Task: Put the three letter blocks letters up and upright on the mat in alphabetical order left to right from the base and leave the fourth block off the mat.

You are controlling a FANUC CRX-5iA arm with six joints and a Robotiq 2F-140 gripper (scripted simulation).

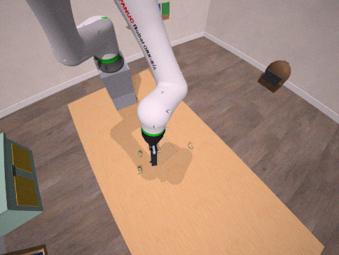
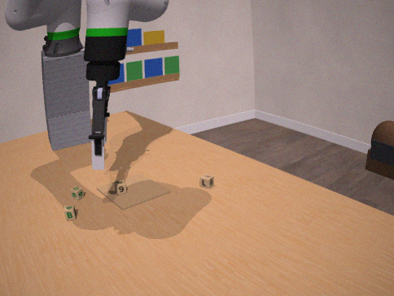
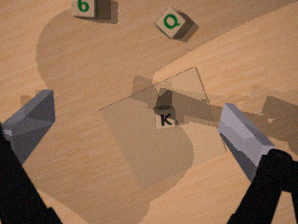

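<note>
Right now my hand is 13 cm above the thin tan mat, 8 cm to the right of it and 1 cm past it.
</note>
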